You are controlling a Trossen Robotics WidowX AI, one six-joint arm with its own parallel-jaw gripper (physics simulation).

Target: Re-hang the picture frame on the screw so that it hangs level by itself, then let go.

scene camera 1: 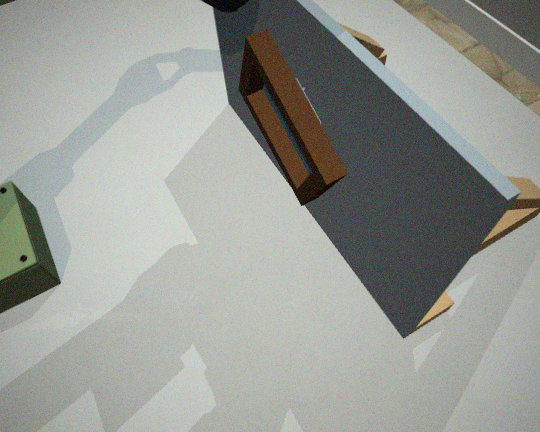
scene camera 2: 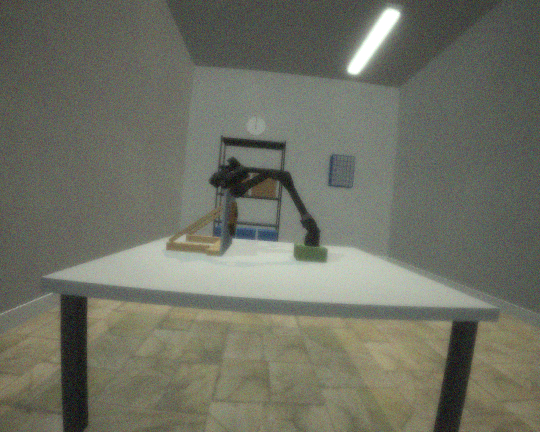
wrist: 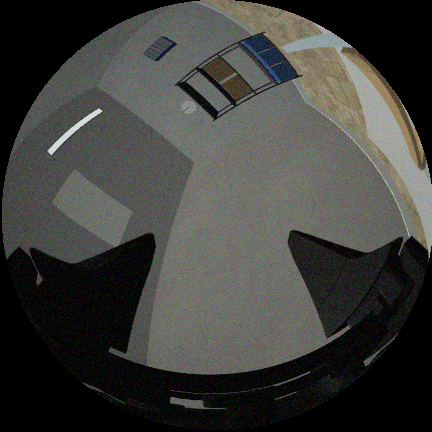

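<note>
The brown picture frame [scene camera 1: 301, 115] [scene camera 2: 233, 218] is against the face of the dark upright panel [scene camera 1: 400, 200] [scene camera 2: 226, 232]. Its long bar slants relative to the panel's top edge, so it looks tilted. A thin pale piece [scene camera 1: 303, 89] shows beside the frame's upper bar; I cannot tell whether it is the hanger. The screw cannot be made out. My gripper [wrist: 223, 239] is open with nothing between its fingers. In scene camera 2 it is above the panel's top, apart from the frame. In the wrist view, the panel's pale edge [wrist: 320, 42] is at upper right.
Wooden braces [scene camera 1: 520, 187] [scene camera 2: 192, 246] [wrist: 395, 95] stand behind the panel. The arm's green base block [scene camera 1: 17, 235] [scene camera 2: 310, 253] sits on the white table [scene camera 1: 250, 310] [scene camera 2: 280, 285], and the arm arches from it to the panel's top. A shelf rack [scene camera 2: 254, 143] stands beyond the table.
</note>
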